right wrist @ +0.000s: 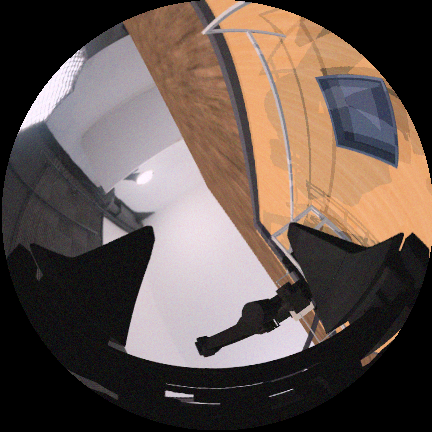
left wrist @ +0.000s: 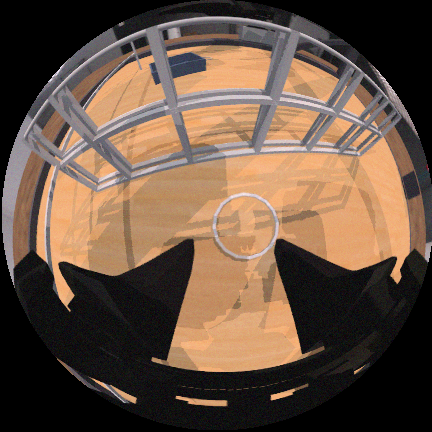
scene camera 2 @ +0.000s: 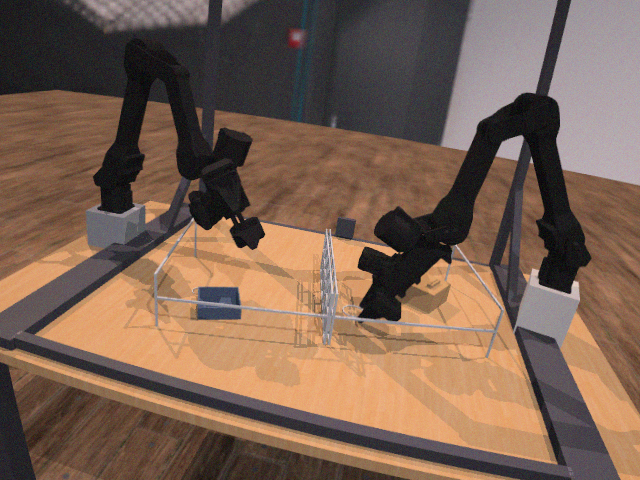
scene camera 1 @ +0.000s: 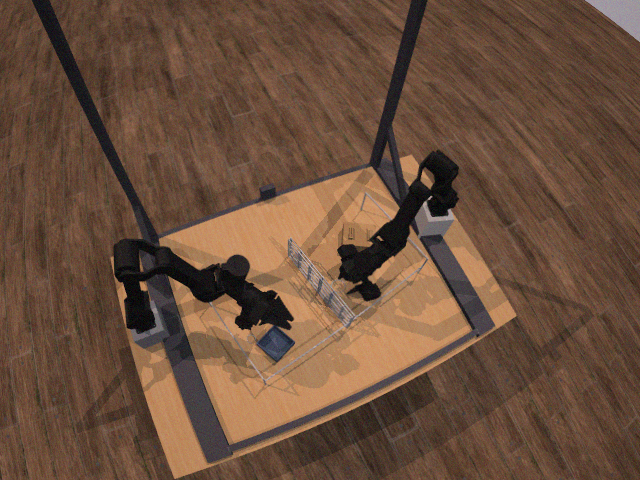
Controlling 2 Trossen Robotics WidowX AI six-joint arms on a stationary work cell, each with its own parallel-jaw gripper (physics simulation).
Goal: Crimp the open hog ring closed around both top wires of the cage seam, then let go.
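Pixels of known places: left gripper, fingertip midpoint: [left wrist: 235, 245] [scene camera 2: 359, 313] [scene camera 1: 343, 286]; right gripper, fingertip midpoint: [right wrist: 222, 231] [scene camera 2: 245, 230] [scene camera 1: 292, 324]; left arm's base, link origin: [scene camera 2: 554, 283] [scene camera 1: 437, 208]; right arm's base, link origin: [left wrist: 255, 27] [scene camera 2: 116, 207] [scene camera 1: 143, 320].
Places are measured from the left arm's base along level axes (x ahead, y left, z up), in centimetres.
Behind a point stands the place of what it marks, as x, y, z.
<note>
The cage seam shows as upright wire grid panels [scene camera 1: 310, 272] @[44.6, 15.2, -6.8] [scene camera 2: 330, 273] @[39.3, 25.9, -1.2] [left wrist: 166, 75] standing close together in the middle of the table. The pale hog ring [left wrist: 215, 227] @[35.2, 20.6, -11.3] [scene camera 2: 343, 310] @[37.8, 19.8, -11.5] is on the left arm's side of the panels, apart from them. My left gripper [left wrist: 235, 245] @[34.6, 19.0, -11.4] [scene camera 1: 345, 285] @[34.6, 19.0, -11.4] [scene camera 2: 366, 316] @[34.6, 19.0, -11.4] is open partway and low beside the panels. The ring lies ahead of and across its tip gap, nearer the right-hand finger in the left wrist view; contact is unclear. No gap in the ring is visible. My right gripper [right wrist: 222, 231] @[52.7, 34.7, 5.9] [scene camera 1: 291, 322] @[52.7, 34.7, 5.9] is wide open and empty, above the table.
A blue tray [scene camera 1: 276, 343] @[57.2, 35.1, -11.2] [scene camera 2: 219, 304] [left wrist: 180, 66] @[54.6, 32.5, -9.6] [right wrist: 360, 117] @[56.5, 35.4, -11.2] lies near the right gripper. A tan slotted block [scene camera 1: 356, 232] @[27.8, 2.7, -7.0] [scene camera 2: 431, 297] @[22.9, 8.8, -7.7] is partly behind the left arm. Thin pale rods [scene camera 1: 310, 353] @[48.4, 39.8, -5.6] [scene camera 2: 279, 310] @[43.1, 36.8, -5.5] run off both sides of the panels.
</note>
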